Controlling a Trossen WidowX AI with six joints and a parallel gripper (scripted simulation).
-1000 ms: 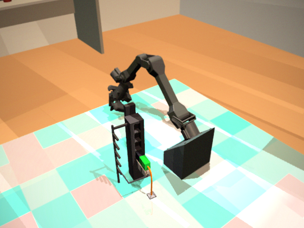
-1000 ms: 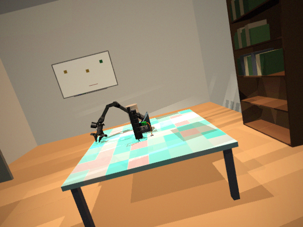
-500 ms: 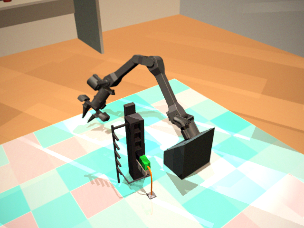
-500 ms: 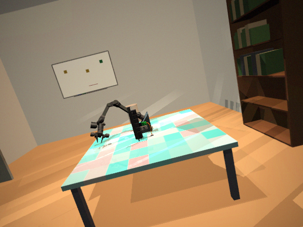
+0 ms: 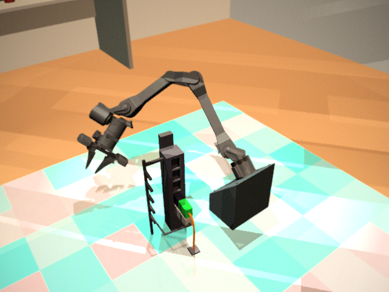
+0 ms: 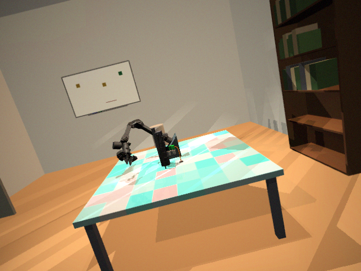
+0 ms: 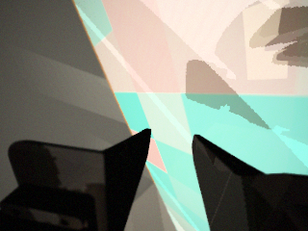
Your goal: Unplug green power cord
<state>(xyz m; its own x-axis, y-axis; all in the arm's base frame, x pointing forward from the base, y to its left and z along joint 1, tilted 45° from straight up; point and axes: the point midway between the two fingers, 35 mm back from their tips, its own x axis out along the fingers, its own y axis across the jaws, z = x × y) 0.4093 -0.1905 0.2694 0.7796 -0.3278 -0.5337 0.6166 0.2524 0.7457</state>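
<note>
Now: gripper tip 180 mm past the green plug, 320 mm to the right of it and 20 mm below it. Round my gripper tip: grey anchor block 180 mm behind, 390 mm to the left, 130 mm below.
</note>
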